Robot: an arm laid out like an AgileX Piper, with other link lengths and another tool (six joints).
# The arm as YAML. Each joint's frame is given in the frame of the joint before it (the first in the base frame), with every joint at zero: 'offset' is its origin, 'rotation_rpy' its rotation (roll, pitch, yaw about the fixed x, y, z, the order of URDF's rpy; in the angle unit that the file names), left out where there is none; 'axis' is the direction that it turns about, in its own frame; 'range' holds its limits. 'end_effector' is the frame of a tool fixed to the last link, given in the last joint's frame.
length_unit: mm
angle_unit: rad
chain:
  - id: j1
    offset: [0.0, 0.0, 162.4]
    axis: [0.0, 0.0, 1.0]
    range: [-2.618, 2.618]
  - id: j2
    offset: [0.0, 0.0, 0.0]
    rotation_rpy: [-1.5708, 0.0, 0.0]
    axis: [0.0, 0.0, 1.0]
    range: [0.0, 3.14]
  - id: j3
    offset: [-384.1, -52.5, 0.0]
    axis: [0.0, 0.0, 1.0]
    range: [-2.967, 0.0]
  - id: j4
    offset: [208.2, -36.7, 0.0]
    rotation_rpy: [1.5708, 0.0, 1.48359]
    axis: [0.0, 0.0, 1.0]
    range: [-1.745, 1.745]
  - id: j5
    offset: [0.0, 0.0, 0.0]
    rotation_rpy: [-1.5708, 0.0, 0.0]
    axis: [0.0, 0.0, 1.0]
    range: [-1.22, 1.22]
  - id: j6
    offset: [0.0, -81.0, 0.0]
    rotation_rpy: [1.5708, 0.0, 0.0]
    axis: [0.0, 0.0, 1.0]
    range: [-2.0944, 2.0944]
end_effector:
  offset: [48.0, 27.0, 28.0]
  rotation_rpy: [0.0, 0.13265, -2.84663]
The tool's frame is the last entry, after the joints.
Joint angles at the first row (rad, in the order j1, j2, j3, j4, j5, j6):
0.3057, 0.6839, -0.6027, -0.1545, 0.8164, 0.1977
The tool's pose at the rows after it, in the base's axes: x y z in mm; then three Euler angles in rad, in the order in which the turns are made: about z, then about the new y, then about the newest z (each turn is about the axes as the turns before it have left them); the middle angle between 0 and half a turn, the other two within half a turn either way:
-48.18 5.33 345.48 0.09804 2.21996 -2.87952
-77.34 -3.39 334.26 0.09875 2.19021 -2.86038
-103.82 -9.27 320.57 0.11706 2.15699 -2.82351
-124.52 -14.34 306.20 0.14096 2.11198 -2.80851
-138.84 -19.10 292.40 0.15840 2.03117 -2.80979
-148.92 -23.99 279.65 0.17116 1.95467 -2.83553
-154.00 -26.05 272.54 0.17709 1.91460 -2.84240
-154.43 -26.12 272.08 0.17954 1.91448 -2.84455
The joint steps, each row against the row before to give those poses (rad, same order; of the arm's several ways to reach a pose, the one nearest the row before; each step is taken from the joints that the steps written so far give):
0.0001, -0.1274, 0.0000, 0.0117, 0.1051, 0.0001
-0.0001, -0.1189, 0.0000, 0.0068, 0.0874, -0.0001
0.0000, -0.1144, 0.0000, 0.0213, 0.0765, 0.0000
0.0001, -0.1007, 0.0000, 0.0197, 0.0525, -0.0203
0.0000, -0.0953, 0.0000, 0.0077, 0.0136, -0.0261
0.0000, -0.0797, 0.0000, 0.0025, 0.0039, -0.0426
-0.0001, -0.0431, 0.0000, 0.0022, 0.0030, -0.0154
0.0000, -0.0017, 0.0000, 0.0021, 0.0016, -0.0042

